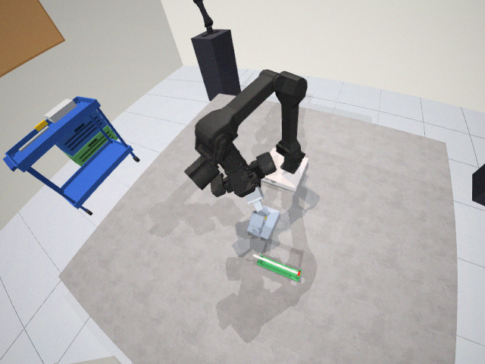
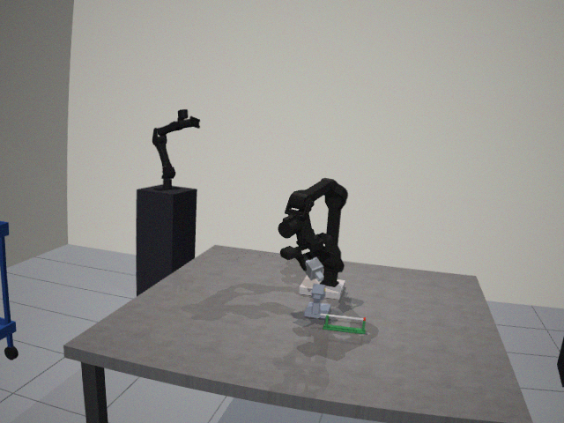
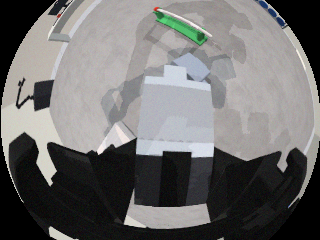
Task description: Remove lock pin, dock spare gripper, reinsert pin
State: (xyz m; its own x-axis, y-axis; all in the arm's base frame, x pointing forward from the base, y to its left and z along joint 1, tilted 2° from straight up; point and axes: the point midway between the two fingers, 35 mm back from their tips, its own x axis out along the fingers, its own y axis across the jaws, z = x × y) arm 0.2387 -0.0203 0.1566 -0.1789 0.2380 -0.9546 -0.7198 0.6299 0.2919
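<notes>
Now: gripper tip 17 cm to the right of the green cradle, 13 cm short of it and 13 cm above it. The rest, counted from my gripper tip: mount (10 cm below, 5 cm to the left, 4 cm ahead); then spare gripper (1 cm to the left, 1 cm ahead, 1 cm above).
</notes>
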